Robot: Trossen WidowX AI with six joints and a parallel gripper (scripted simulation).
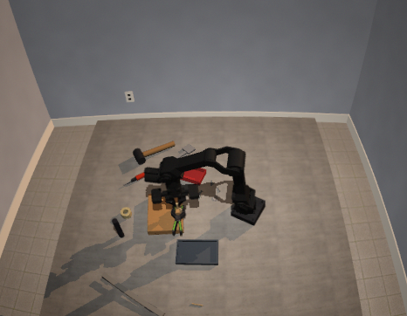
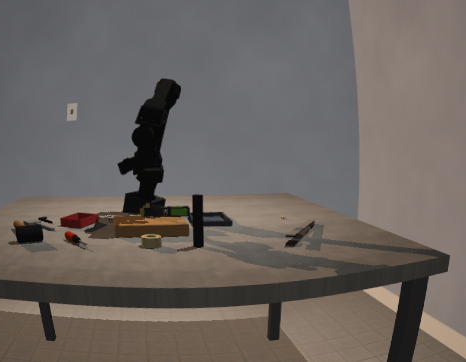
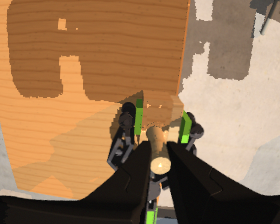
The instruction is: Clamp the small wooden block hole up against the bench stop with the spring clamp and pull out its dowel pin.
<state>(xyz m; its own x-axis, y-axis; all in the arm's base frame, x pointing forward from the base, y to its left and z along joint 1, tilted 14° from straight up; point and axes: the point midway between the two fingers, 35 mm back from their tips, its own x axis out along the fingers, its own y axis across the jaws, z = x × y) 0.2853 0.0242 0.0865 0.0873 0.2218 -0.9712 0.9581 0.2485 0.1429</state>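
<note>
Right now my hand is 4 cm above the dowel pin. From my hand the other things lie so: wooden board (6 cm ahead, 1 cm to the left, 9 cm below); bench stop (1 cm behind, 1 cm to the right, 6 cm below); small wooden block (6 cm below).
</note>
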